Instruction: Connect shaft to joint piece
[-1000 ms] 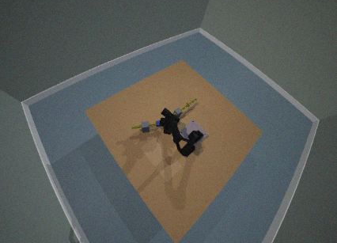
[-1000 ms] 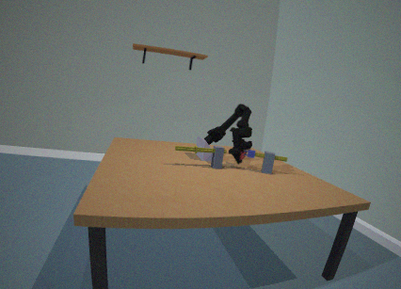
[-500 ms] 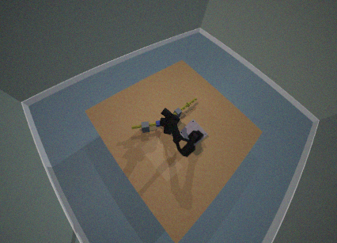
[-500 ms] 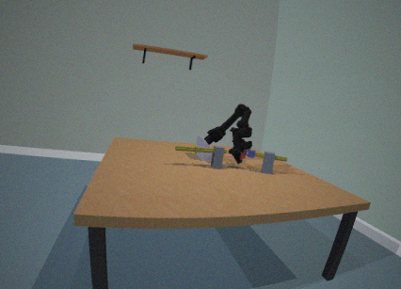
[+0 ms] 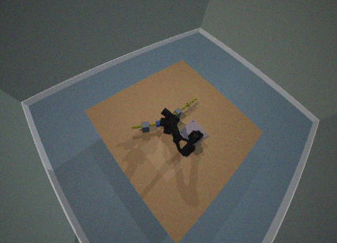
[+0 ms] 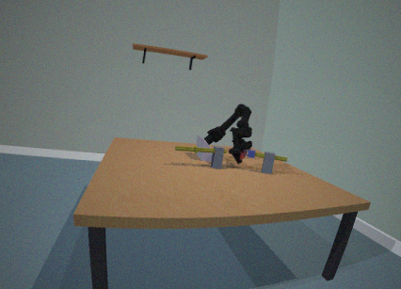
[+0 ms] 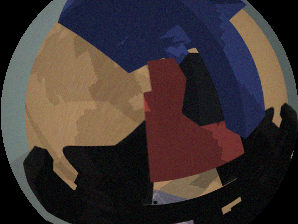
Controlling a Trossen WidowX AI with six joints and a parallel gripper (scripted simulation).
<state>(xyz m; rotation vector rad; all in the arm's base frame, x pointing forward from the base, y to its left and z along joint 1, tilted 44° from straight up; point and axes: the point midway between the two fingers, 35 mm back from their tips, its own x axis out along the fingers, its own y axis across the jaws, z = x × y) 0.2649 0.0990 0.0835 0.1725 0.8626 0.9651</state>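
The red joint piece lies 50 mm above my gripper tip.
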